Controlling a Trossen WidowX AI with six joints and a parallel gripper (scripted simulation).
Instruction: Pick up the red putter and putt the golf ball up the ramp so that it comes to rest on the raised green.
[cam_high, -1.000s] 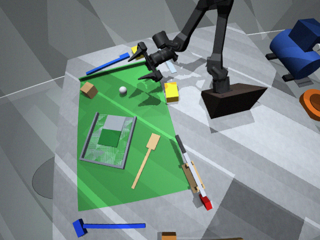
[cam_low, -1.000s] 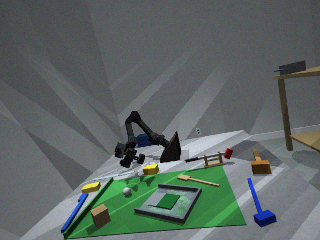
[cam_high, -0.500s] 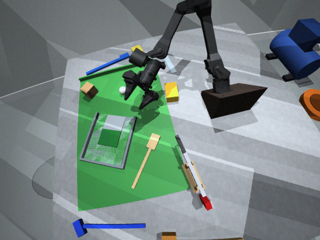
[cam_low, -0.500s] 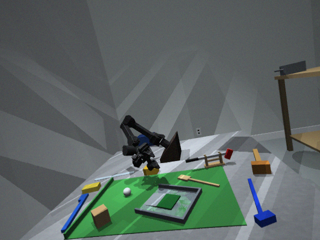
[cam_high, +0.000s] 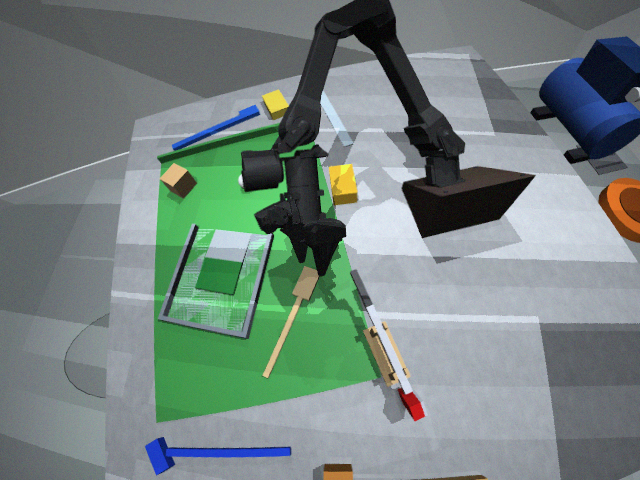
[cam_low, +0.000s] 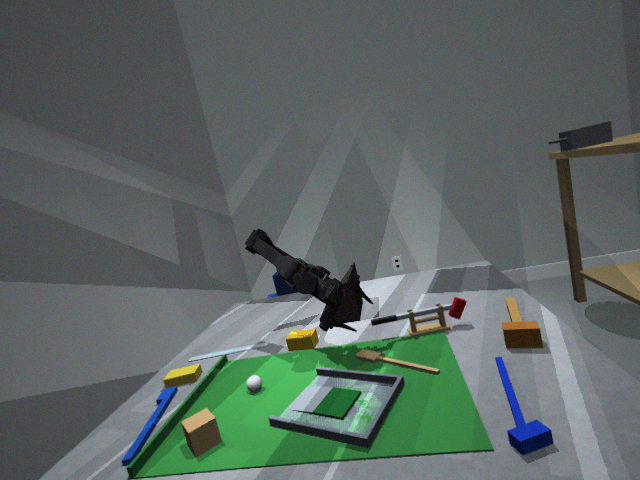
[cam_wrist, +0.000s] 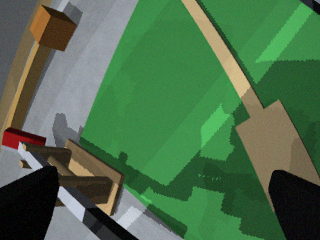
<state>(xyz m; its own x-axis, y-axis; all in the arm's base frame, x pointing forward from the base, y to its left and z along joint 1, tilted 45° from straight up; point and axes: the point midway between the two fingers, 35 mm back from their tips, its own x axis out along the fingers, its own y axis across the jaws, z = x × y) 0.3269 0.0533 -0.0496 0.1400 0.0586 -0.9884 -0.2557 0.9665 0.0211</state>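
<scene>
Now: the yellow block 14 cm behind my gripper tip, 23 cm to the right of it and 9 cm below it. The rest, counted from my gripper tip: wooden rack 9 cm behind, 18 cm to the left, 8 cm below; then red putter 9 cm behind, 17 cm to the left, 6 cm below; then wooden paddle 6 cm ahead, 4 cm to the left, 11 cm below.
</scene>
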